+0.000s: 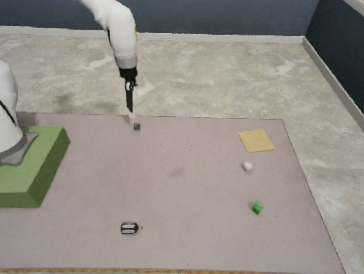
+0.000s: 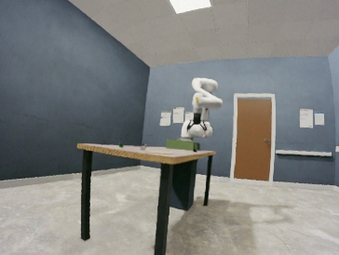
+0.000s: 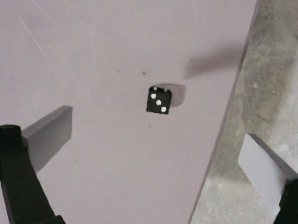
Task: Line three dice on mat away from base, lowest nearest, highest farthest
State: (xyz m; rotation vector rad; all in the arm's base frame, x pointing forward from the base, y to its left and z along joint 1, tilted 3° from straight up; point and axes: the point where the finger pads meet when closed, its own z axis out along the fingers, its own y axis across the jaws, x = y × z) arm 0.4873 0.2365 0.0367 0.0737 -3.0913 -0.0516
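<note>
My hand is 14 cm above the black die. From my hand the other things lie so: white die: 53 cm ahead, 25 cm to the right, 14 cm below; mat: 61 cm ahead, 15 cm below, 8 cm to the right; green die: 53 cm ahead, 45 cm to the right, 14 cm below.
</note>
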